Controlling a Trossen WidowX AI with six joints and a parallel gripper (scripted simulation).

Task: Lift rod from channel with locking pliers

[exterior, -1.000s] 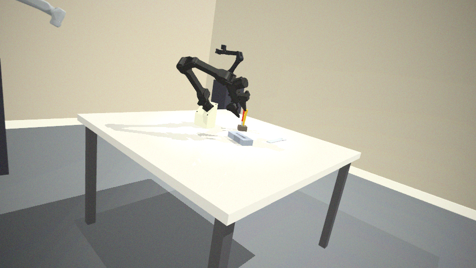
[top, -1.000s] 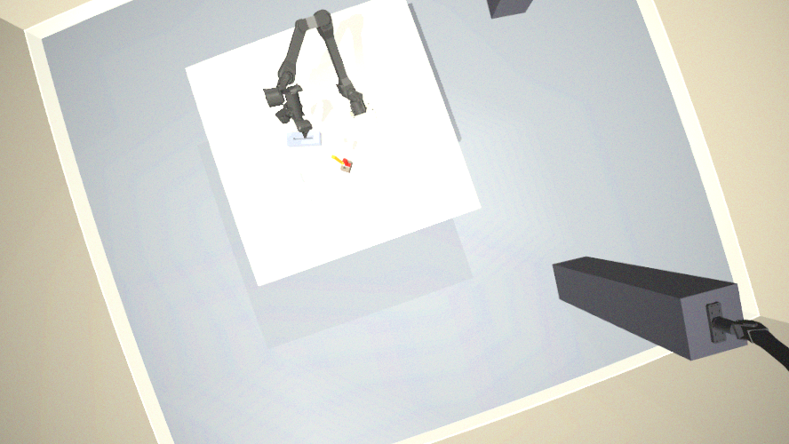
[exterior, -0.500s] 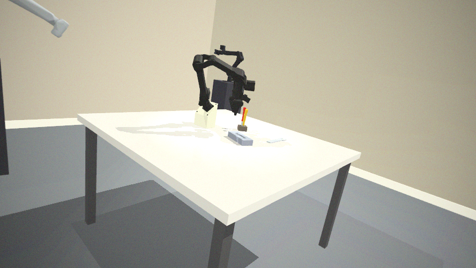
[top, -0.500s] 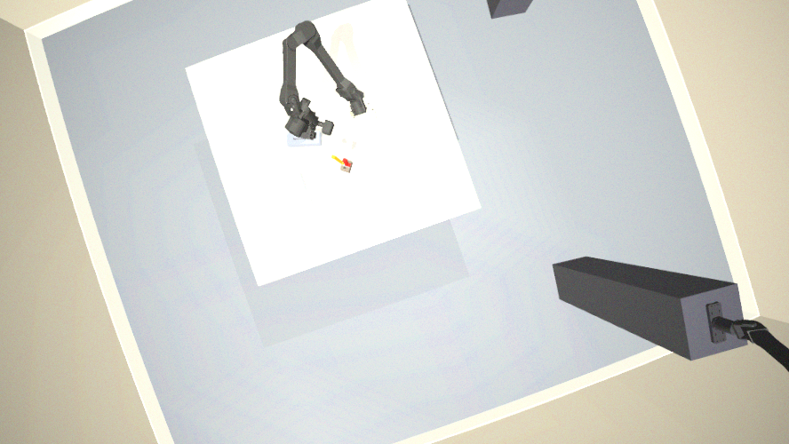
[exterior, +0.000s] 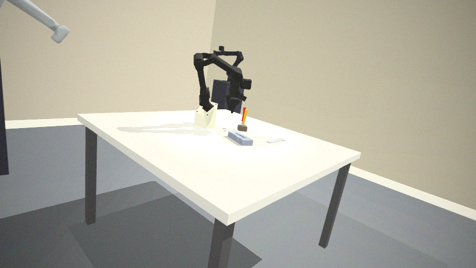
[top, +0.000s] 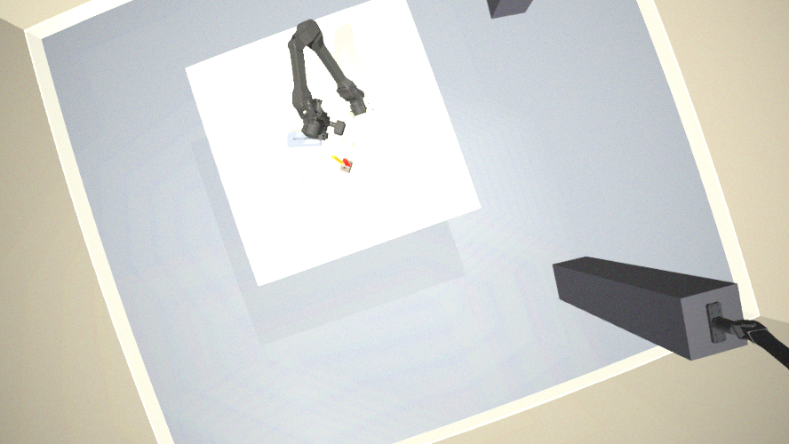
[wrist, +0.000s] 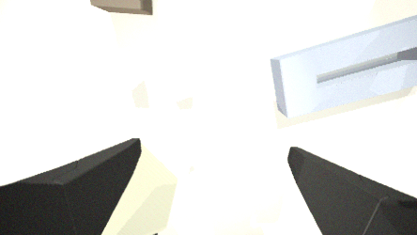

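The brown holster is 150 mm to the left of my gripper tip, 130 mm below it and 30 mm behind it. From my gripper tip the other things lie so: channel block (170 mm ahead, 120 mm below, 40 mm to the right); then rod (250 mm to the left, 230 mm ahead, 140 mm below).
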